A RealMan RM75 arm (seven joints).
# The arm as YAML. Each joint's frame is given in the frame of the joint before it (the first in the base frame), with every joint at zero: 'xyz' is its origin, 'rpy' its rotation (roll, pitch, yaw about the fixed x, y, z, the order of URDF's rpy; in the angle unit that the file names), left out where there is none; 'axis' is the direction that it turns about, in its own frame. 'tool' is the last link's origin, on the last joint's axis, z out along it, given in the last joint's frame.
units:
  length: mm
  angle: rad
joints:
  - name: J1
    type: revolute
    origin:
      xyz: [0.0, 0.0, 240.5]
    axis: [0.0, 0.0, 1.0]
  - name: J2
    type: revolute
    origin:
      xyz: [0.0, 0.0, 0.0]
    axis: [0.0, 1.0, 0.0]
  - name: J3
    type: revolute
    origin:
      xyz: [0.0, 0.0, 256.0]
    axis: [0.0, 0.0, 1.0]
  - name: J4
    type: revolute
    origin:
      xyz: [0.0, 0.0, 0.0]
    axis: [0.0, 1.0, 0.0]
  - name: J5
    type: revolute
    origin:
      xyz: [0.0, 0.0, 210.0]
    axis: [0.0, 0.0, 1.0]
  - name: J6
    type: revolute
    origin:
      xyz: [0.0, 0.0, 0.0]
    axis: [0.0, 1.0, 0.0]
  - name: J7
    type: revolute
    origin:
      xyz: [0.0, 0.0, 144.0]
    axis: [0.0, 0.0, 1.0]
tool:
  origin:
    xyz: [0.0, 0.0, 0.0]
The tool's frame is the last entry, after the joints.
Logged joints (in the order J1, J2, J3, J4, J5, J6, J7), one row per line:
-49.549 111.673 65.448 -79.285 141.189 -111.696 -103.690
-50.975 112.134 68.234 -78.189 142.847 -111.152 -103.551
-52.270 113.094 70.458 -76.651 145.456 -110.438 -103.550
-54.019 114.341 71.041 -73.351 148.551 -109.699 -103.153
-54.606 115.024 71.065 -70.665 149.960 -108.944 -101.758
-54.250 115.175 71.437 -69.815 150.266 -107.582 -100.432
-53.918 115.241 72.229 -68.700 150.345 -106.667 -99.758
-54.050 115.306 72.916 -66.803 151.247 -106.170 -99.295
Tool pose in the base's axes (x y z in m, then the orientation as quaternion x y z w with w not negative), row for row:
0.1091 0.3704 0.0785 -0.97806 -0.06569 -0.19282 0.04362
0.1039 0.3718 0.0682 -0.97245 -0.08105 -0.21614 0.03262
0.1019 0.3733 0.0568 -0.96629 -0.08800 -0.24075 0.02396
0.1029 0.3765 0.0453 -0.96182 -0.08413 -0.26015 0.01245
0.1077 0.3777 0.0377 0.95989 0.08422 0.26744 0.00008
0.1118 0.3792 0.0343 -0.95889 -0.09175 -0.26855 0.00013
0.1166 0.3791 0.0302 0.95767 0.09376 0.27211 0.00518
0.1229 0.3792 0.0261 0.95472 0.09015 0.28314 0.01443
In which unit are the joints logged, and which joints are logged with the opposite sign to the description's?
The joints are logged in degrees. Opposite sign: J1, J3, J5, J7.
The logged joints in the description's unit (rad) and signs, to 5 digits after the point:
0.86479 1.94906 -1.14228 -1.38378 -2.46421 -1.94946 1.80973
0.88968 1.95711 -1.19091 -1.36466 -2.49315 -1.93997 1.80731
0.91228 1.97386 -1.22972 -1.33781 -2.53869 -1.92751 1.80729
0.94281 1.99563 -1.23990 -1.28022 -2.59270 -1.91461 1.80036
0.95305 2.00755 -1.24032 -1.23334 -2.61730 -1.90143 1.77601
0.94684 2.01018 -1.24681 -1.21850 -2.62264 -1.87766 1.75287
0.94105 2.01133 -1.26063 -1.19904 -2.62402 -1.86169 1.74111
0.94335 2.01247 -1.27262 -1.16593 -2.63976 -1.85302 1.73302

